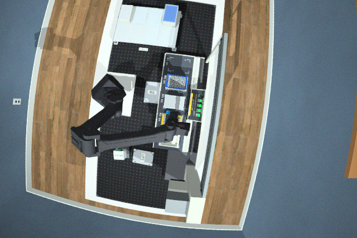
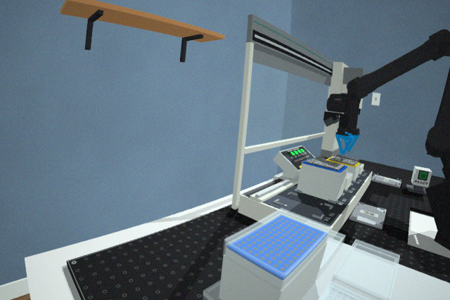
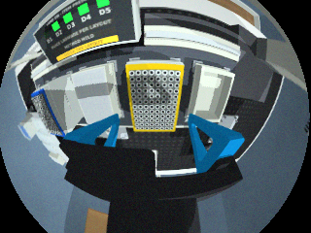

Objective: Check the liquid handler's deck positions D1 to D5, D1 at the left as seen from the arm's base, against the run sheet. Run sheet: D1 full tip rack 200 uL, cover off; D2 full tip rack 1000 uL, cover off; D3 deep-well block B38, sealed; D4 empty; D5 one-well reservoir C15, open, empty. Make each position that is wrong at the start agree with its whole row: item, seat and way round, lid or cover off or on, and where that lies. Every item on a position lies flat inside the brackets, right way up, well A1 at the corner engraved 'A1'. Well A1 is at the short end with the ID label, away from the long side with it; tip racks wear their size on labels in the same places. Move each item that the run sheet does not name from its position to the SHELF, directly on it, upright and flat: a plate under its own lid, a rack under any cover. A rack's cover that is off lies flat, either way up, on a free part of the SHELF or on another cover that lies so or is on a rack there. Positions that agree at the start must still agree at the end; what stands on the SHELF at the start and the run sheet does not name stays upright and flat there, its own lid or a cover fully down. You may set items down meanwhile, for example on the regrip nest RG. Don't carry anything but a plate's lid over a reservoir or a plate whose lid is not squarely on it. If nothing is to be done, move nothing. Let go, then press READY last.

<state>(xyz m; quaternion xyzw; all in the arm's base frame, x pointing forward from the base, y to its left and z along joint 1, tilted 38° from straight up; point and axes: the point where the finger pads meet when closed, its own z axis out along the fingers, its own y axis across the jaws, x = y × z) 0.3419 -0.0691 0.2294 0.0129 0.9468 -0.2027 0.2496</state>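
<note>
My hand is 1 cm past the yellow-rimmed tip rack, 1 cm to the left of it and 6 cm above it. The rest, counted from my hand: white reservoir: 2 cm behind, 12 cm to the right, 10 cm below; blue-rimmed tip rack: 3 cm ahead, 24 cm to the left, 4 cm below; white deep-well block: 2 cm ahead, 12 cm to the left, 8 cm below.
</note>
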